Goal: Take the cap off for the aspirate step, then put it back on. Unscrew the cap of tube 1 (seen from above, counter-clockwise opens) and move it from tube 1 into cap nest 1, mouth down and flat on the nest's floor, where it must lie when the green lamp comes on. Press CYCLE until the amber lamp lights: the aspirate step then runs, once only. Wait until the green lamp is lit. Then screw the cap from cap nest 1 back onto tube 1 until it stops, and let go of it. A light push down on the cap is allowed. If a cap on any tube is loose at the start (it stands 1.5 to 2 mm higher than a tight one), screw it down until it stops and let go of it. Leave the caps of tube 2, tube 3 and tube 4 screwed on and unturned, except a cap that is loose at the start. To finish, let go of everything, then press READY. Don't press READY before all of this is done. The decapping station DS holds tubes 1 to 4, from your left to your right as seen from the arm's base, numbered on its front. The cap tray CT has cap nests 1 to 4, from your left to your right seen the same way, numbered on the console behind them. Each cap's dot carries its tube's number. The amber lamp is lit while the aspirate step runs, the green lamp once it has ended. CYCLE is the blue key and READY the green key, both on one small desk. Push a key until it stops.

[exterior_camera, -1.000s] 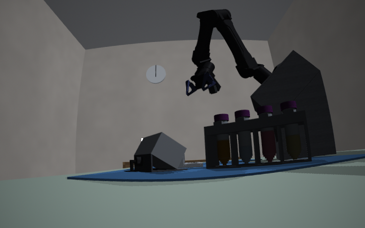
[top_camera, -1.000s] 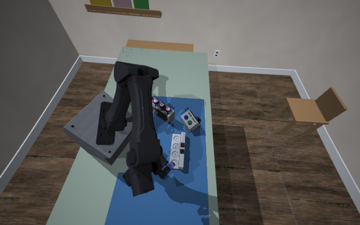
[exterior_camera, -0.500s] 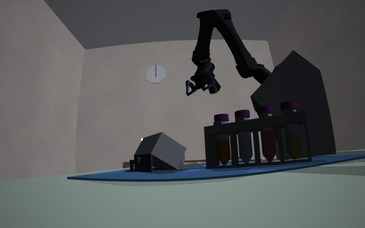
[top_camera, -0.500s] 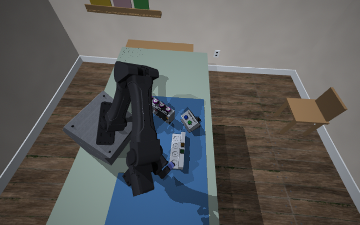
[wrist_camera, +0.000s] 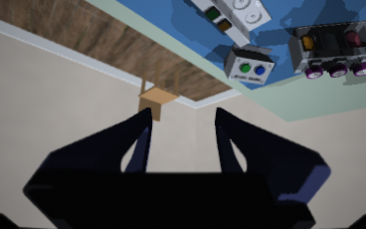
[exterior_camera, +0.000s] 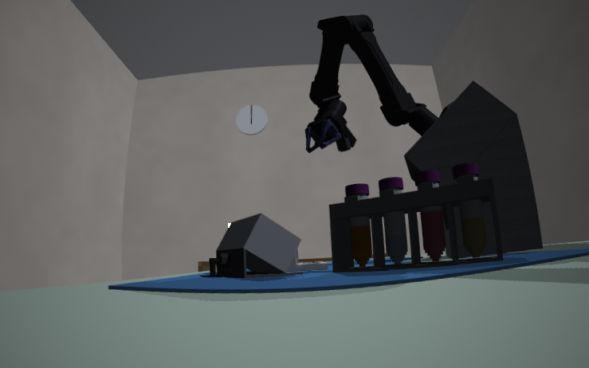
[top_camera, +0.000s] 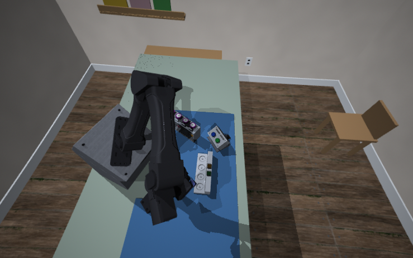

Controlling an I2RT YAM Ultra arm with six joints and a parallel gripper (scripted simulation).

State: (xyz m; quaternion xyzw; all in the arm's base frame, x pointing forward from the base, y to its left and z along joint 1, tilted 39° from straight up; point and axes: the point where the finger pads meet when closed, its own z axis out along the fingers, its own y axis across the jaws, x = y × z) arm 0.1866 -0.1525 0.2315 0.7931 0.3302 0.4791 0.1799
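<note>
The threaded neck of tube 1 lies 20 mm behind my hand, 490 mm to the left of it and 200 mm below it. From my hand the other things lie so: green ready key: 200 mm ahead, 280 mm to the left, 250 mm below; then key desk: 210 mm ahead, 300 mm to the left, 260 mm below; then blue cycle key: 190 mm ahead, 320 mm to the left, 250 mm below.
</note>
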